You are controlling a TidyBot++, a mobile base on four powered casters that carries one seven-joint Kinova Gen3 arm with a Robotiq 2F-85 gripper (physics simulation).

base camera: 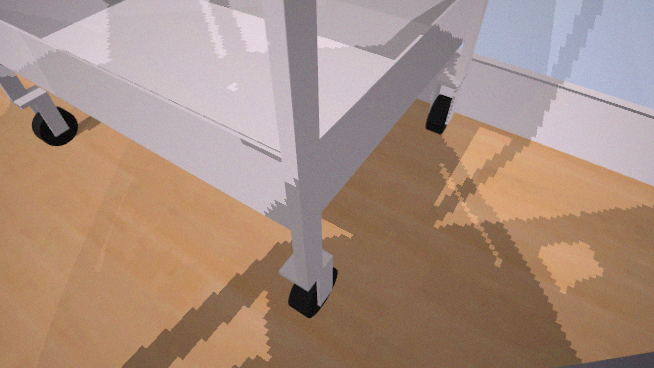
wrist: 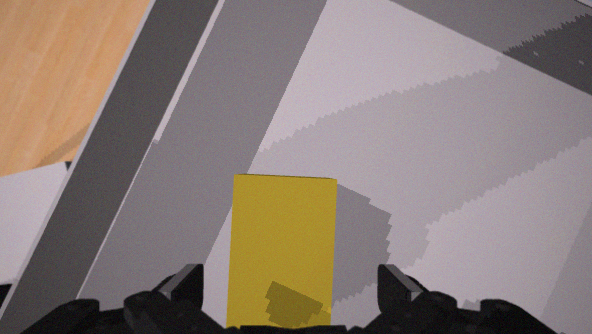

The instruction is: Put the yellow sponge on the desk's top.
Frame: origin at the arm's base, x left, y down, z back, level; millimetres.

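Seen in the pictures: gripper, fingertip midpoint: (wrist: pixel 291 283).
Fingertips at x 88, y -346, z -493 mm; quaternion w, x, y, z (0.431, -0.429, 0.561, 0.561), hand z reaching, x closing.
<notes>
A point is followed by its place in that frame.
The yellow sponge (wrist: pixel 282 230) {x 108, y -311, z -493 mm} is a flat rectangular block in the wrist view, lying in the white tray (wrist: pixel 370 65) {x 205, y -266, z -586 mm} near its left wall. My gripper (wrist: pixel 291 283) {x 88, y -346, z -493 mm} is open. Its fingers stand wide, one to the left and one to the right of the sponge's near part, with a gap on each side. The near end of the sponge is hidden by the gripper's body. How high the fingertips are above the tray's bottom I cannot tell. The desk does not show clearly in either view.
In the base camera view a white cart (base camera: pixel 305 150) {x -10, y 179, z -241 mm} stands on black casters, its corner post in front and a walled lower shelf behind. A wall with a white baseboard (base camera: pixel 590 120) {x -362, y 339, z -426 mm} is at the right. In the wrist view the tray's wall (wrist: pixel 115 125) {x 193, y -316, z -414 mm} rises left of the sponge.
</notes>
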